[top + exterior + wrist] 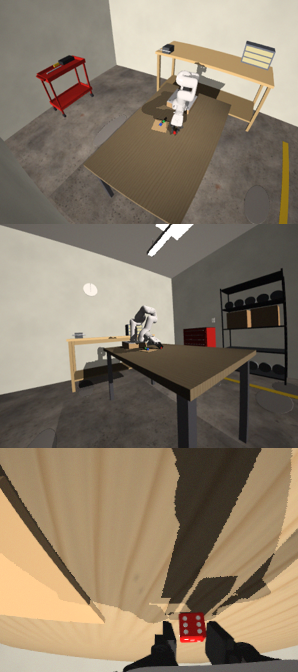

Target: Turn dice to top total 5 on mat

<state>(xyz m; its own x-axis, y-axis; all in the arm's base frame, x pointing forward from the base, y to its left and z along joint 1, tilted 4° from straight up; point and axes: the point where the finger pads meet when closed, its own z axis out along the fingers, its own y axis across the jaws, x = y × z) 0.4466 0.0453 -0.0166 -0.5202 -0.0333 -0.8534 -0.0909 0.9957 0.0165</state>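
The red die lies 20 mm below my hand. From my hand the other things lie so: tan mat: 150 mm to the right, 40 mm behind, 20 mm below; then blue die: 150 mm to the right, 40 mm behind, 10 mm below; then green die: 140 mm to the right, 90 mm behind, 10 mm below.
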